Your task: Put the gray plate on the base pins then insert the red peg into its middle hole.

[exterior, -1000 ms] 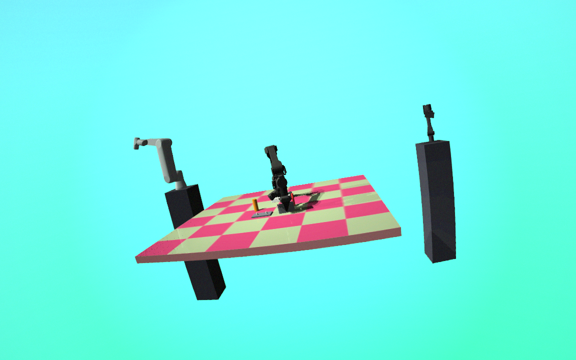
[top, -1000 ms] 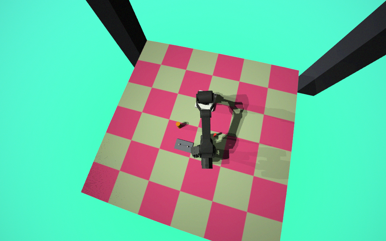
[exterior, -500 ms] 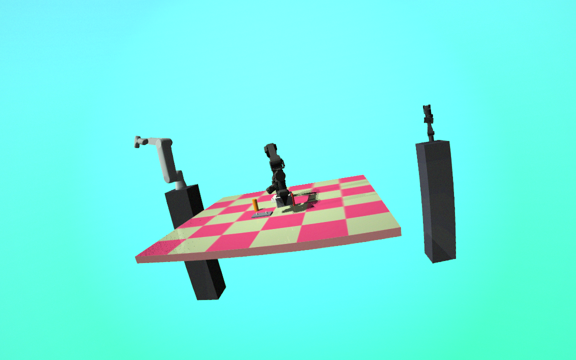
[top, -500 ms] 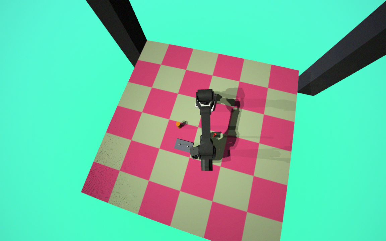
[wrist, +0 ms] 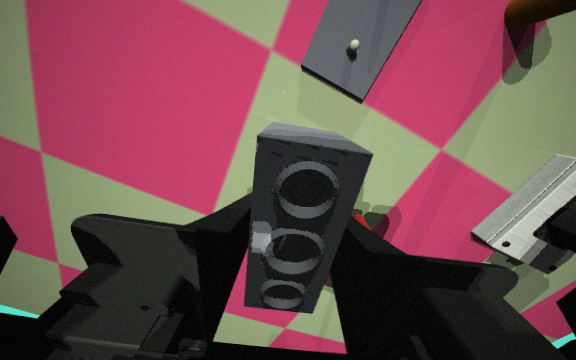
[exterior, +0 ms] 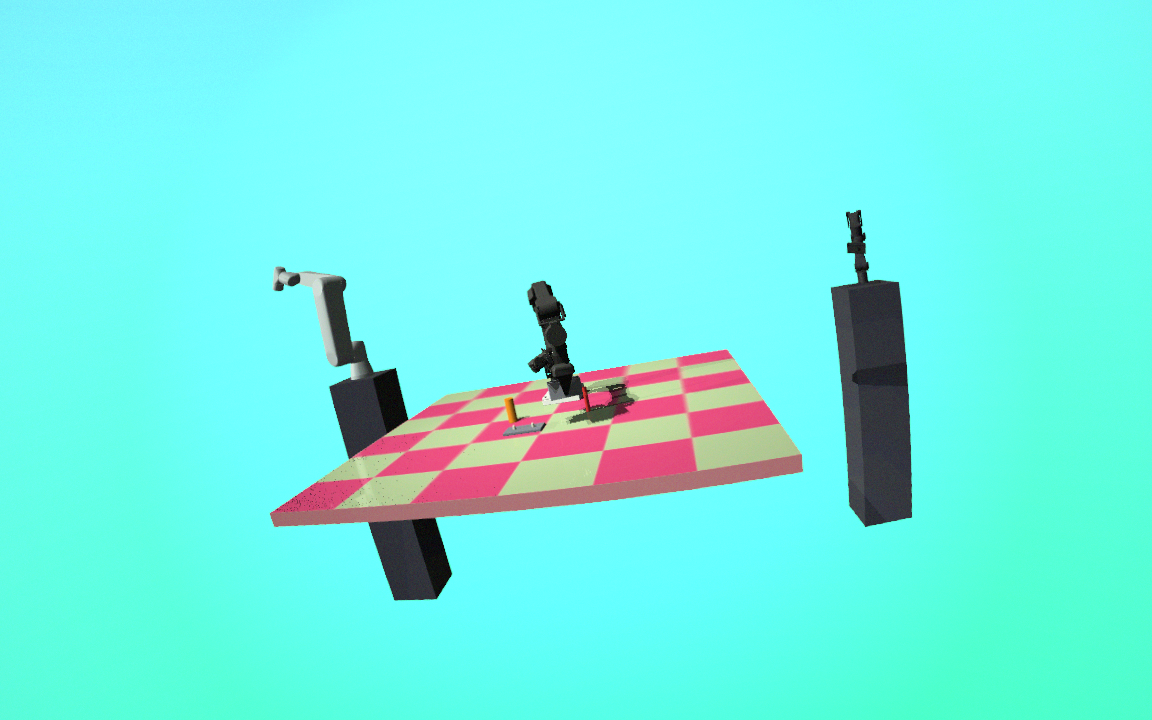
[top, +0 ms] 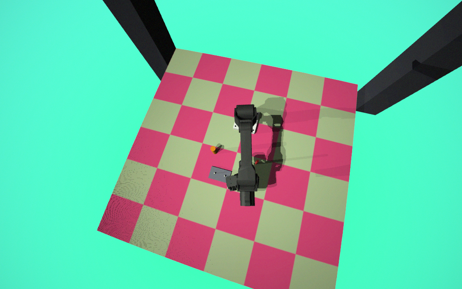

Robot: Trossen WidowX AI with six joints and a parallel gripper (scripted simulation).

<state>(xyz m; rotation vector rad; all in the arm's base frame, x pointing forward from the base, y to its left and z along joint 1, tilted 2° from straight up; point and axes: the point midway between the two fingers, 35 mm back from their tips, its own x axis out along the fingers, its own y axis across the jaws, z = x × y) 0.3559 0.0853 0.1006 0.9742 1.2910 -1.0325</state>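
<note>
My gripper tip is 150 mm to the left of the base and 90 mm above it. Also, from my gripper tip: red peg: 120 mm behind, 50 mm below, 40 mm to the left; orange peg: 210 mm to the right, 130 mm behind, 50 mm below; gray plate: 30 mm above.
</note>
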